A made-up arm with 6 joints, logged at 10 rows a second.
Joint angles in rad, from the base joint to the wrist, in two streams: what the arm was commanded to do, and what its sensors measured. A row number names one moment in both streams.
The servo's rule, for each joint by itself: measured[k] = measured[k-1] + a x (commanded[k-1-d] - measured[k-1]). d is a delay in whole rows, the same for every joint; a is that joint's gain. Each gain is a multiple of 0.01, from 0.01 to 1. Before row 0 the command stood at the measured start. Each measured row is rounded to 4 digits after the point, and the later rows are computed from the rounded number. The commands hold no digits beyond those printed.
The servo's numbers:
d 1
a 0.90 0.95 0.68 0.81 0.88 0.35
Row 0, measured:
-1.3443, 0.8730, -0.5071, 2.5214, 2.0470, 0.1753
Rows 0 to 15, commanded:
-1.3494, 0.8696, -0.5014, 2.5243, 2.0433, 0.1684
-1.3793, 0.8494, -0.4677, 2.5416, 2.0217, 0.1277
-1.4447, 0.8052, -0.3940, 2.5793, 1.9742, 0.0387
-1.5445, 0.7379, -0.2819, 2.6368, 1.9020, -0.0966
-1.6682, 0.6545, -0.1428, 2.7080, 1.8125, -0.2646
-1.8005, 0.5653, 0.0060, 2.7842, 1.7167, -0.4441
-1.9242, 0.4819, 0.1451, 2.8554, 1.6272, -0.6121
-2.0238, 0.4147, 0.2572, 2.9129, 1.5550, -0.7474
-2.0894, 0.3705, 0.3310, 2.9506, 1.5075, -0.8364
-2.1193, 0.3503, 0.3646, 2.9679, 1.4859, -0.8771
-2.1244, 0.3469, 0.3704, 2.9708, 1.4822, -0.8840
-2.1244, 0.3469, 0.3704, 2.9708, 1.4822, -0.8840
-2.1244, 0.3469, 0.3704, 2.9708, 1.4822, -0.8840
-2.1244, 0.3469, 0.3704, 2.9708, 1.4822, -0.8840
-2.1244, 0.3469, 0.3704, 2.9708, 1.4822, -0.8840
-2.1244, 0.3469, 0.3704, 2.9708, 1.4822, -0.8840
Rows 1 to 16, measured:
-1.3443, 0.8730, -0.5071, 2.5214, 2.0470, 0.1753
-1.3489, 0.8698, -0.5032, 2.5237, 2.0437, 0.1729
-1.3763, 0.8504, -0.4791, 2.5382, 2.0243, 0.1571
-1.4379, 0.8075, -0.4212, 2.5715, 1.9802, 0.1157
-1.5338, 0.7414, -0.3265, 2.6244, 1.9114, 0.0414
-1.6548, 0.6588, -0.2016, 2.6921, 1.8244, -0.0657
-1.7859, 0.5700, -0.0604, 2.7667, 1.7296, -0.1981
-1.9104, 0.4863, 0.0793, 2.8385, 1.6395, -0.3430
-2.0125, 0.4183, 0.2003, 2.8988, 1.5651, -0.4845
-2.0817, 0.3729, 0.2892, 2.9408, 1.5144, -0.6077
-2.1155, 0.3514, 0.3405, 2.9628, 1.4893, -0.7020
-2.1235, 0.3471, 0.3608, 2.9693, 1.4831, -0.7657
-2.1243, 0.3469, 0.3673, 2.9705, 1.4823, -0.8071
-2.1244, 0.3469, 0.3694, 2.9707, 1.4822, -0.8340
-2.1244, 0.3469, 0.3701, 2.9708, 1.4822, -0.8515
-2.1244, 0.3469, 0.3703, 2.9708, 1.4822, -0.8629

